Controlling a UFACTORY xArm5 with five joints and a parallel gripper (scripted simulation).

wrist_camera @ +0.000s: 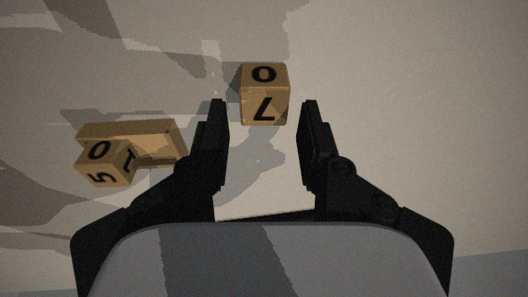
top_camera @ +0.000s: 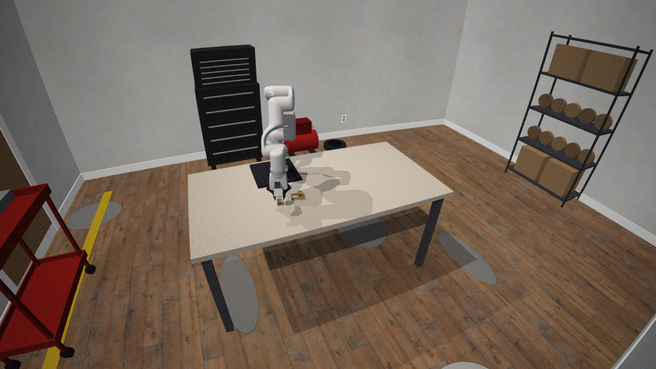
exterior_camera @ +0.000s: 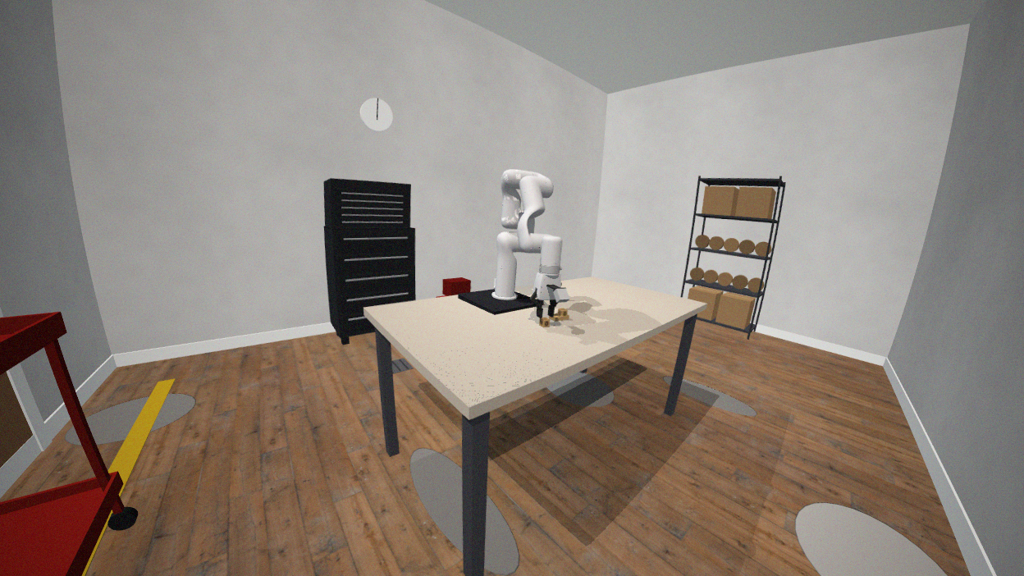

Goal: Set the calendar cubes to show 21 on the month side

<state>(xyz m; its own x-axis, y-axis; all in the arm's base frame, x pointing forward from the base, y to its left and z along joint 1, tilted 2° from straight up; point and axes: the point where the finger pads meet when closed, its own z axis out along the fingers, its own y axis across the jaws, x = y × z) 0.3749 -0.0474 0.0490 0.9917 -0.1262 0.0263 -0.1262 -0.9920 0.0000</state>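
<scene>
My gripper is now 40 mm above the wooden digit cube. From my hand the other things lie so: wooden tray: 110 mm to the left, 50 mm below, 40 mm behind.
</scene>
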